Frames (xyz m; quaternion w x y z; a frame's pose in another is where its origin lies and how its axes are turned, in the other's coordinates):
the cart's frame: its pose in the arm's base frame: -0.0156 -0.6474 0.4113 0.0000 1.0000 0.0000 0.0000
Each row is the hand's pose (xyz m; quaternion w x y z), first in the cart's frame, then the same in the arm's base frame.
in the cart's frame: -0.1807 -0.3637 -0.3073 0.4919 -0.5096 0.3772 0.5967
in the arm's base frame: -0.1963 -0.2837 0.7186 0.5096 0.4919 -0.5967 0.3772
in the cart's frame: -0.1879 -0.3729 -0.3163 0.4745 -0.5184 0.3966 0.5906
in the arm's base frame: -0.2035 -0.2745 0.7276 0.5184 0.4745 -0.5906 0.3966
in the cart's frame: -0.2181 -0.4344 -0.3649 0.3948 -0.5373 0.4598 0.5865
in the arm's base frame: -0.2337 -0.2130 0.7762 0.5373 0.3948 -0.5865 0.4598
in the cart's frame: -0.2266 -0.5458 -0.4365 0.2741 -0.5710 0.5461 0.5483
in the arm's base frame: -0.2422 -0.1016 0.8478 0.5710 0.2741 -0.5483 0.5461
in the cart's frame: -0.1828 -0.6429 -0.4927 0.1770 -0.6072 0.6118 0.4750
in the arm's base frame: -0.1984 -0.0045 0.9040 0.6072 0.1770 -0.4750 0.6118
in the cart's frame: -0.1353 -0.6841 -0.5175 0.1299 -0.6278 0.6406 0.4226
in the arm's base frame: -0.1509 0.0367 0.9288 0.6278 0.1299 -0.4226 0.6406
